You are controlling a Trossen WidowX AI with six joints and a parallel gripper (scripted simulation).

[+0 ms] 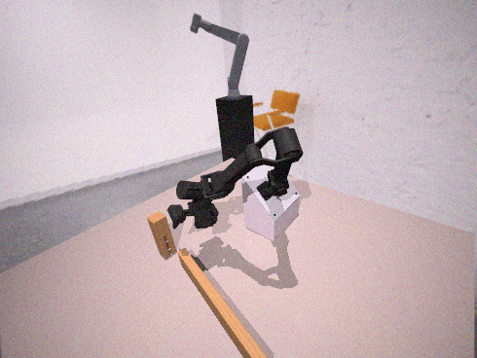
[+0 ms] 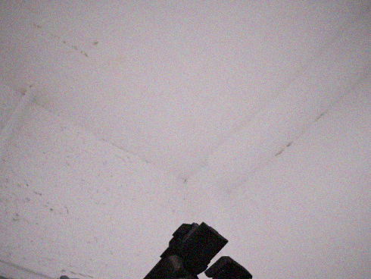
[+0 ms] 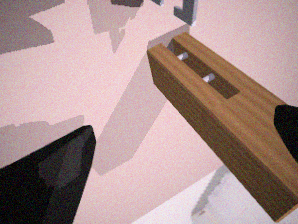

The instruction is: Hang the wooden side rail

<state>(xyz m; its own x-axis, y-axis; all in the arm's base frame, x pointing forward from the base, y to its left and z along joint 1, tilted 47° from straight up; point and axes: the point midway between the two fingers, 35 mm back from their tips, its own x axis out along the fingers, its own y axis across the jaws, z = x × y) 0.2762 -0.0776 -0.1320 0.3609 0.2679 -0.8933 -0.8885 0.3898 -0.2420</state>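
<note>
Right now my gripper tip is 60 mm short of the headboard post, 70 mm to the left of it and 40 mm above it.
</note>
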